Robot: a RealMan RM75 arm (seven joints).
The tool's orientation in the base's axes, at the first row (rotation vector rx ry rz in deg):
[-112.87 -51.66 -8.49]
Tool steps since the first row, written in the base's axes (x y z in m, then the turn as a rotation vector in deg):
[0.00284 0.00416 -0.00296 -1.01 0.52 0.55]
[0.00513 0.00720 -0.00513 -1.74 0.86 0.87]
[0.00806 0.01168 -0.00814 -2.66 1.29 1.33]
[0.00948 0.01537 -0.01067 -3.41 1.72 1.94]
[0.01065 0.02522 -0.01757 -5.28 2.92 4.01]
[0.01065 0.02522 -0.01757 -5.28 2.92 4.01]
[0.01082 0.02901 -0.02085 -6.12 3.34 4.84]
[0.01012 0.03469 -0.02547 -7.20 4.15 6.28]
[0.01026 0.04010 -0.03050 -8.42 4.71 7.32]
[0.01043 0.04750 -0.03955 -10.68 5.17 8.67]
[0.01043 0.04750 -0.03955 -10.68 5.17 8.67]
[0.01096 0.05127 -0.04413 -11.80 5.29 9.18]
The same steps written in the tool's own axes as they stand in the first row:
[0.00297 0.00269 0.00425 -0.21 -1.19 0.35]
[0.00529 0.00480 0.00731 -0.42 -1.99 0.62]
[0.00848 0.00749 0.01182 -0.65 -3.04 0.93]
[0.01036 0.00909 0.01581 -0.70 -4.08 1.12]
[0.01343 0.01180 0.02718 -0.50 -7.10 1.37]
[0.01343 0.01180 0.02718 -0.50 -7.10 1.37]
[0.01413 0.01310 0.03197 -0.52 -8.35 1.45]
[0.01462 0.01422 0.03922 -0.23 -10.30 1.55]
[0.01540 0.01625 0.04628 -0.36 -11.98 1.72]
[0.01549 0.02055 0.05716 -1.15 -14.53 1.88]
[0.01549 0.02055 0.05716 -1.15 -14.53 1.88]
[0.01587 0.02300 0.06257 -1.68 -15.65 1.97]

